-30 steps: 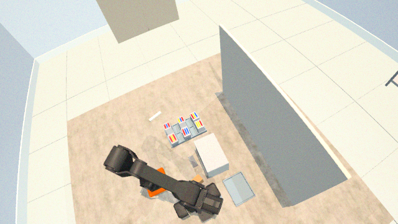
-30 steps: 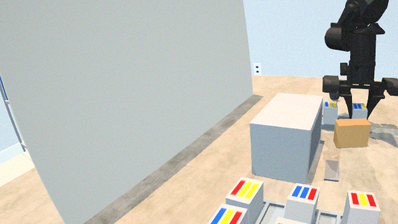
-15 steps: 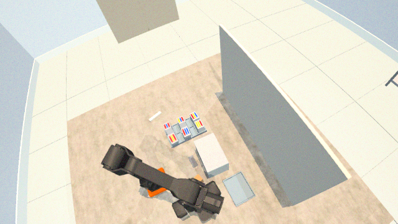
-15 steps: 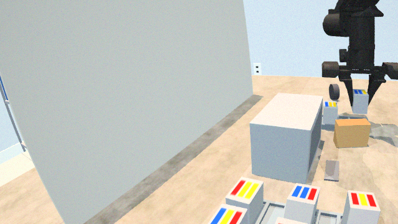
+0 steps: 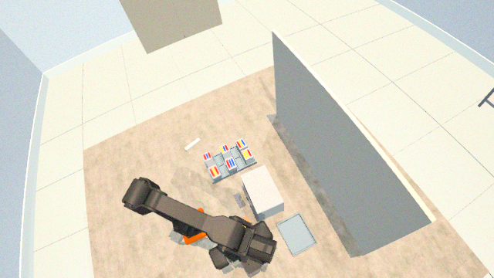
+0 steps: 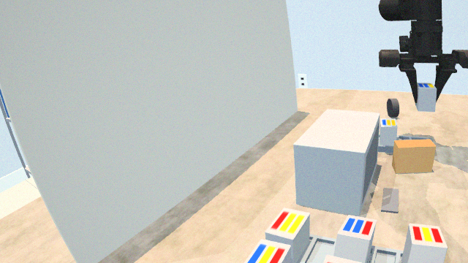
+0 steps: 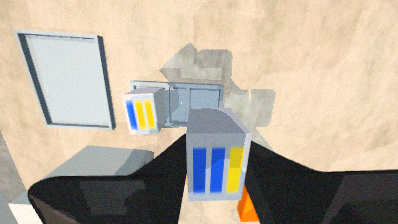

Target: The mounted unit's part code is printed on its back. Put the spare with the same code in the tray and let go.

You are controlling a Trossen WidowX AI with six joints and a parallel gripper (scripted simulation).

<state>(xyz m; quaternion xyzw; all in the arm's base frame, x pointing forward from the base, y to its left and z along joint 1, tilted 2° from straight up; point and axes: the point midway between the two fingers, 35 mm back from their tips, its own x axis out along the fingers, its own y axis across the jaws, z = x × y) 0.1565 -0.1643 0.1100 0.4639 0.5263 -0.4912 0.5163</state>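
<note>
The grey tray is 180 mm ahead of my gripper tip, 10 mm to the right of it and 90 mm below it. From my gripper tip the other things lie so: black wheel: 70 mm ahead, 190 mm to the right, 70 mm below; grey wall panel: 370 mm ahead, 160 mm to the left, 130 mm above; tan box: 20 mm ahead, 90 mm to the left, 70 mm below.
</note>
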